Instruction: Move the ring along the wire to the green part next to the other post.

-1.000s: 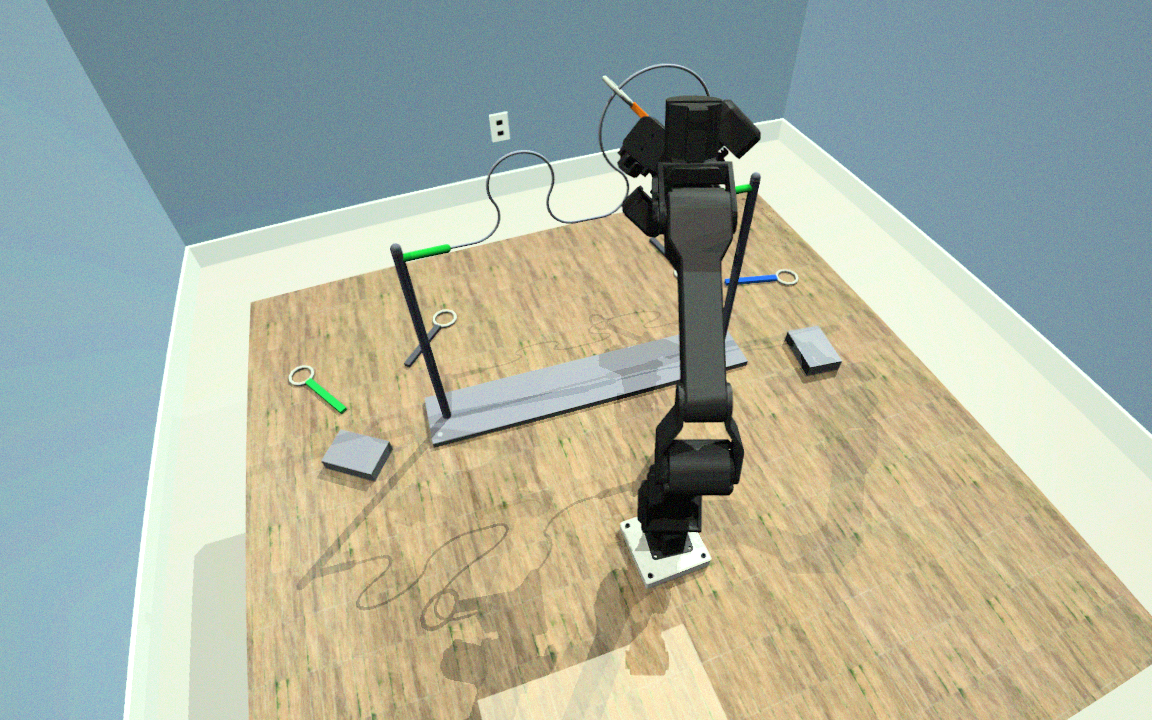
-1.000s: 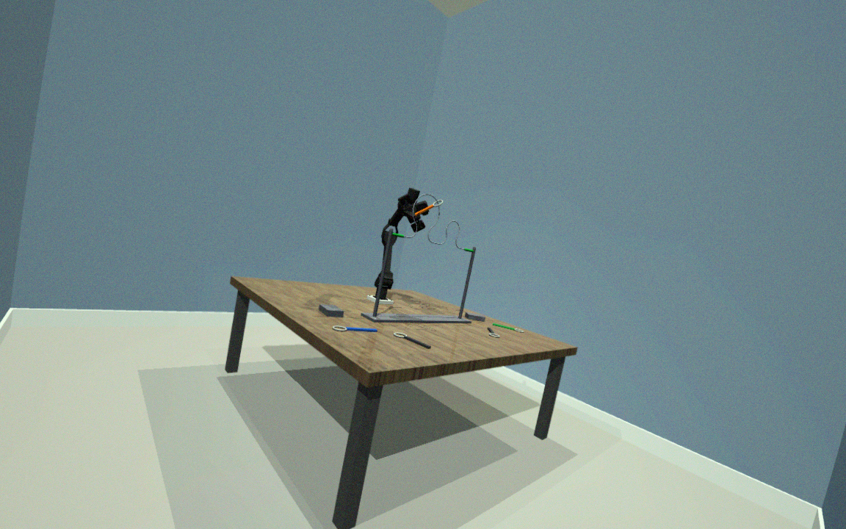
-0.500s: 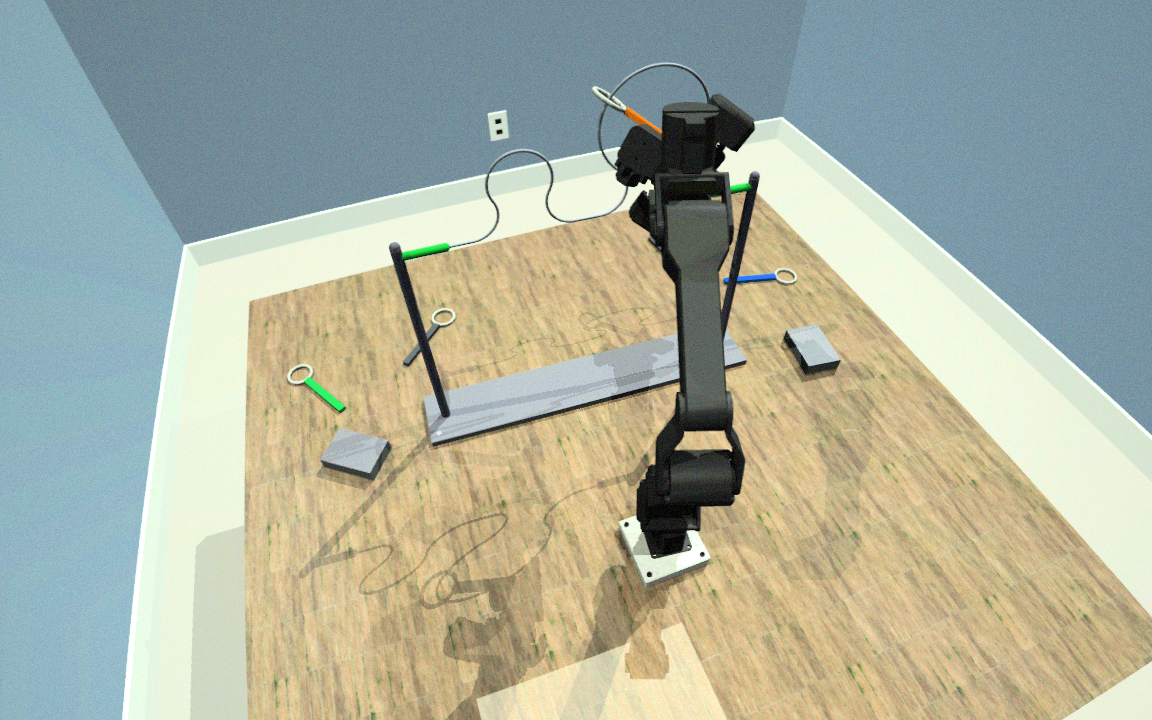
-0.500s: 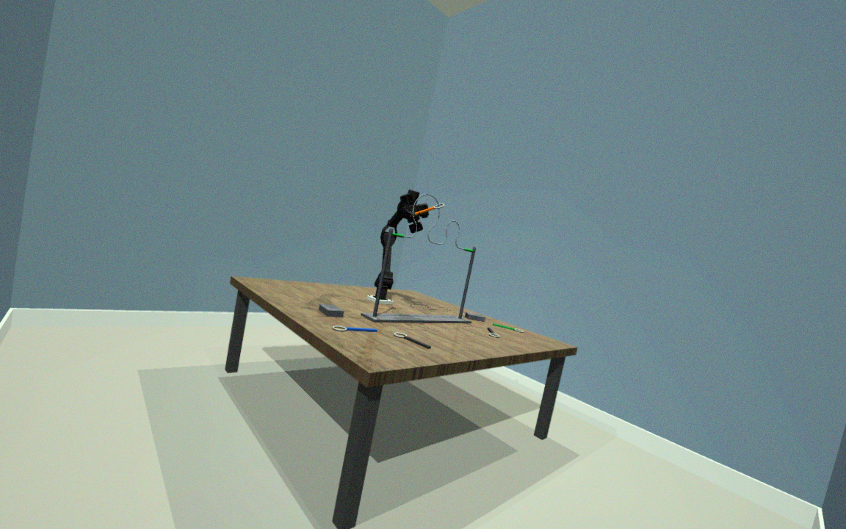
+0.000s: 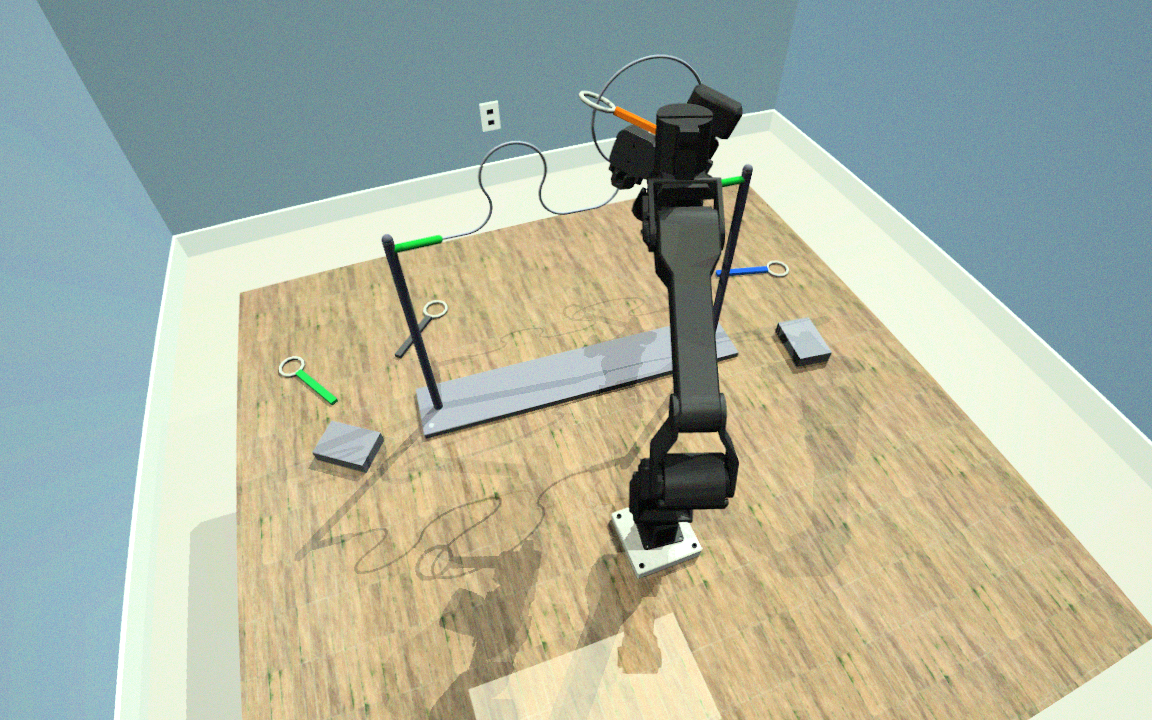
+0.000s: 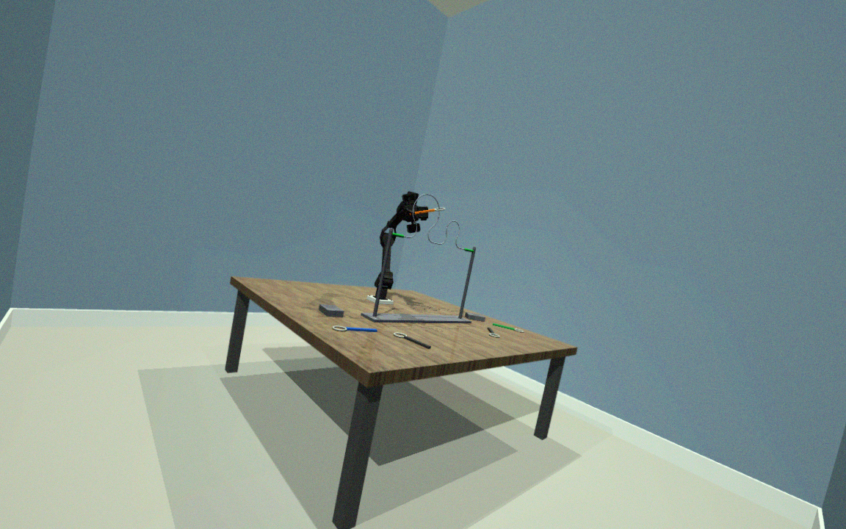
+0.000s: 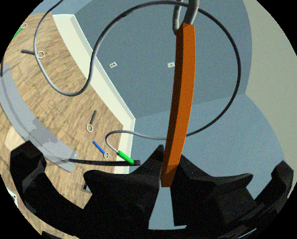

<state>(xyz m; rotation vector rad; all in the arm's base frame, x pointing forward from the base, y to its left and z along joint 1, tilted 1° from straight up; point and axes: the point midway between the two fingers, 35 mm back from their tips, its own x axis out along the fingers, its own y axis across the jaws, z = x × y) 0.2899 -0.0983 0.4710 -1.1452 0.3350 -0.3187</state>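
My gripper tip is 80 mm to the right of the ring with orange handle, 30 mm below it and 10 mm short of it.
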